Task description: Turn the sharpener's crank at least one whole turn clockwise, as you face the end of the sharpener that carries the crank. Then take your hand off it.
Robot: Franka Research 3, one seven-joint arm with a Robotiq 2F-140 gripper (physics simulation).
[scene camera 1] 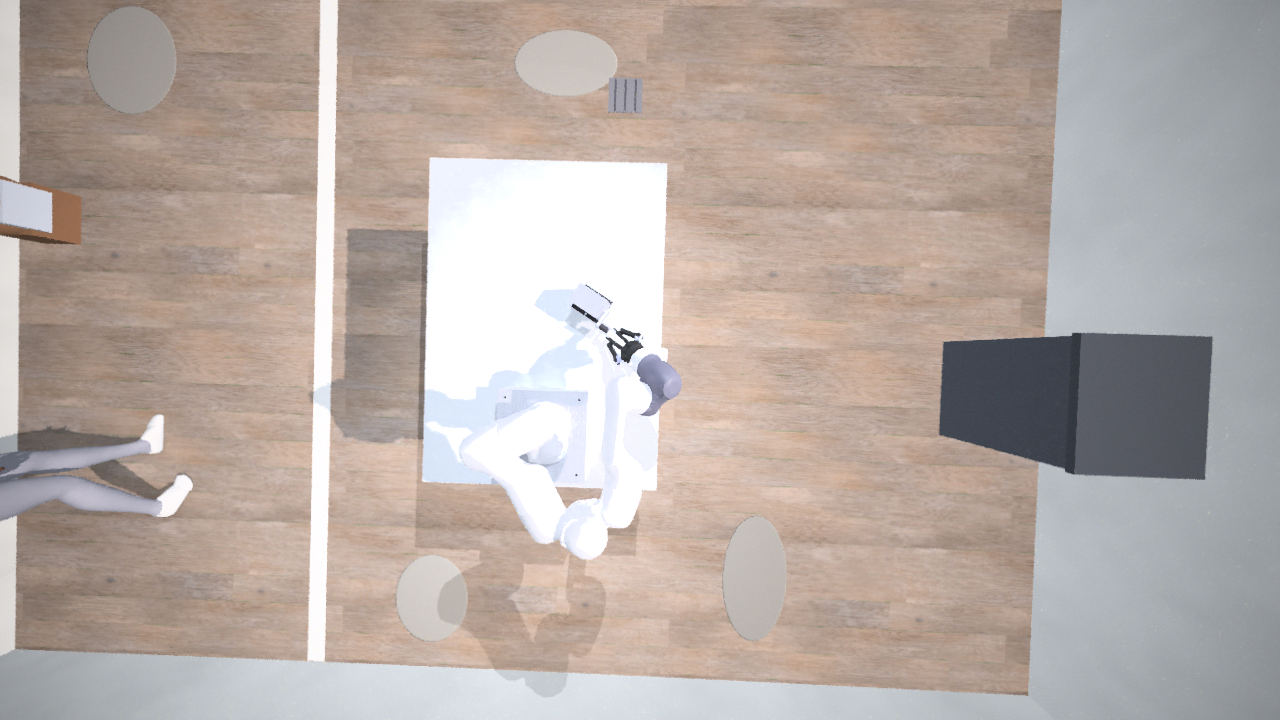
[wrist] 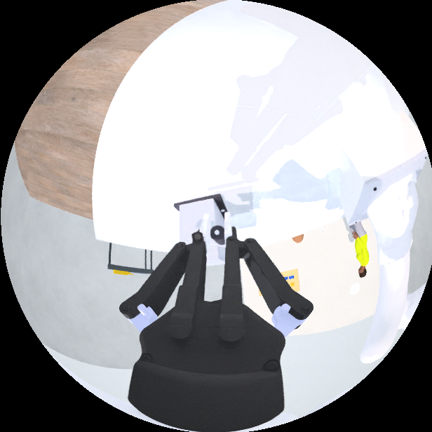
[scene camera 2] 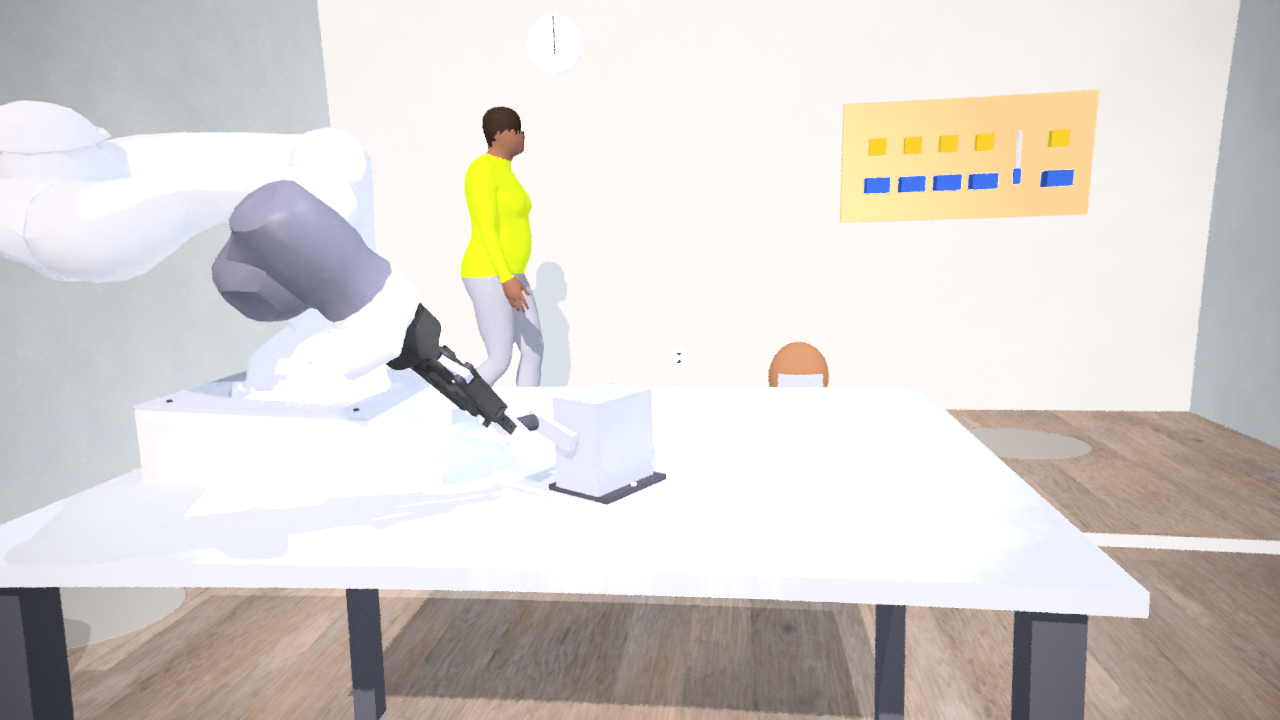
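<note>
The sharpener is a pale grey box point(scene camera 1: 591, 301) point(scene camera 2: 605, 443) point(wrist: 191, 216) upright on a thin dark base point(scene camera 2: 608, 495). Its pale crank arm point(scene camera 2: 554, 433) is on the side facing me and reaches out sideways from the box in scene camera 2. The crank's dark round knob point(scene camera 2: 529, 421) point(wrist: 217, 232) is at the arm's outer end. My gripper point(scene camera 1: 609, 333) point(scene camera 2: 512, 425) point(wrist: 217, 220) comes down at a slant and is shut on the knob, with one fingertip on each side of it in the wrist view. The fingertips partly hide the knob and the crank arm.
The white table point(scene camera 1: 501, 223) point(scene camera 2: 805, 537) carries the sharpener and my arm's base point(scene camera 2: 295, 447). The base stands beside the sharpener, to its left in scene camera 2. A person in a yellow top point(scene camera 2: 496, 214) point(wrist: 361, 250) stands beyond the table near the wall.
</note>
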